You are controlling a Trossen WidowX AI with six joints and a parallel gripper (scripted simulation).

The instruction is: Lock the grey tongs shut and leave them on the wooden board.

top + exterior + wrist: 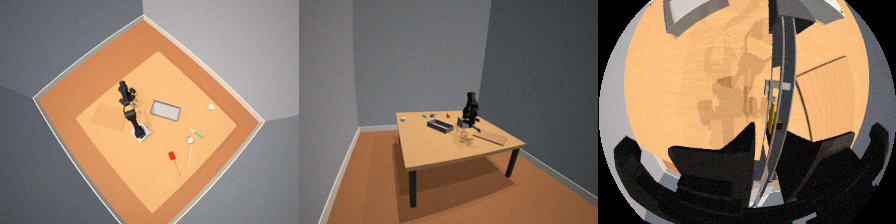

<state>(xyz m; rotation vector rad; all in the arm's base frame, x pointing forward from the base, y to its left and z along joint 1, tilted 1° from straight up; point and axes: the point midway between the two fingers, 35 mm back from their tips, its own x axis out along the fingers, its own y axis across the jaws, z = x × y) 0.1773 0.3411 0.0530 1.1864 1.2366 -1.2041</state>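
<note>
Right now my gripper tip is 280 mm past the wooden board, 120 mm above it and 60 mm to the right of it. Also, from my gripper tip: white cup: 700 mm to the right, 560 mm ahead, 110 mm below; red-headed tool: 780 mm to the right, 160 mm behind, 120 mm below; grey roasting tin: 350 mm to the right, 180 mm ahead, 100 mm below.
</note>
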